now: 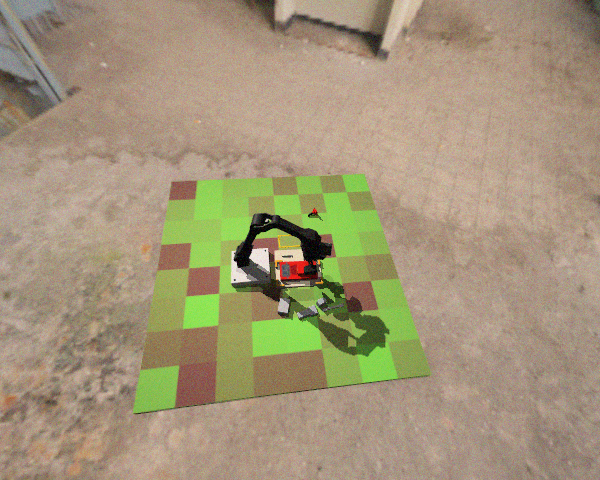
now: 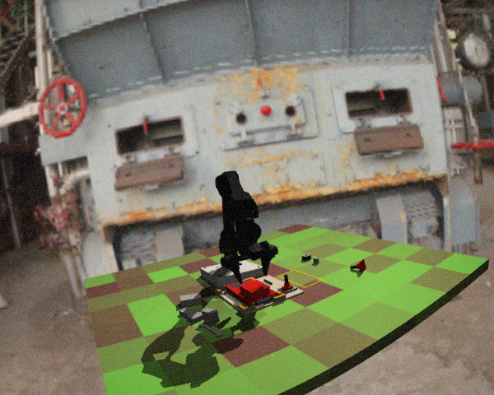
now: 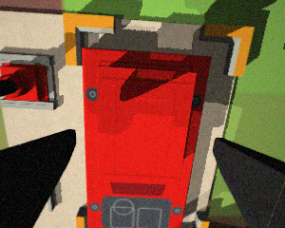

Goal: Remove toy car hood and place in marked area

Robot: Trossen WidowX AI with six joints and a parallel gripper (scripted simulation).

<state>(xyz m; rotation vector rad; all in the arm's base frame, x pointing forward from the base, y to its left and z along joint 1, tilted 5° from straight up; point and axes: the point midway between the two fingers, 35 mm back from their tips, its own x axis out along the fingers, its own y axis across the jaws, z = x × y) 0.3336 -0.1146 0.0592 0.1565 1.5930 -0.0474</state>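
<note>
My gripper tip is 30 mm above the hood and 10 mm past it. The rest, counted from my gripper tip: grey mount: 110 mm to the left, 40 mm below, 40 mm ahead.
</note>
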